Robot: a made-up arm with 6 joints.
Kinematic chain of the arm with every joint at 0, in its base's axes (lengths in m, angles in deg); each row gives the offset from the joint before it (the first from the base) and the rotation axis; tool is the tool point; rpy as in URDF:
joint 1: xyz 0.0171 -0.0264 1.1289 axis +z
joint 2: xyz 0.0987 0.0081 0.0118 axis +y
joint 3: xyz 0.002 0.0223 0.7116 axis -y
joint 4: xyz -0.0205 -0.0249 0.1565 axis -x
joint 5: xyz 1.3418 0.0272 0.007 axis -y
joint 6: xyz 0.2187 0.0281 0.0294 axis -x
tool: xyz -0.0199 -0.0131 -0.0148 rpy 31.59 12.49 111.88
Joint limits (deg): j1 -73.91..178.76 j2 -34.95..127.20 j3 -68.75..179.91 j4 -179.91..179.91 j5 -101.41..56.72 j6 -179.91..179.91
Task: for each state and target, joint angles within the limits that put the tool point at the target. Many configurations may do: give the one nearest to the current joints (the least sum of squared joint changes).
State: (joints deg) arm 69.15 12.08 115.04 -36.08 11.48 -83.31
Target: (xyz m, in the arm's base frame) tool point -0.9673 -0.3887 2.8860
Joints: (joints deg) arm 22.18 -1.25 127.54 -32.75 8.24 -83.69
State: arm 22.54 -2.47 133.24 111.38 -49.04 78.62
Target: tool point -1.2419 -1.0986 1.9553
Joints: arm 36.26 -22.25 145.33 112.41 -50.00 78.53
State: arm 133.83 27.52 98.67 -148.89 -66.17 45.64
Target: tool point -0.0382 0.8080 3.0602
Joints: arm 90.99 43.53 109.86 -158.08 -79.46 44.13
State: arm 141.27 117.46 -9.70 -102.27 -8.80 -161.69
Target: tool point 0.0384 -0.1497 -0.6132
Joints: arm 128.24 127.20 -1.69 -88.22 -28.03 -161.12
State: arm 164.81 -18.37 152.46 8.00 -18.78 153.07
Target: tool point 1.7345 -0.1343 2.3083
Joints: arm 178.53 -34.39 118.16 8.49 -17.94 152.83
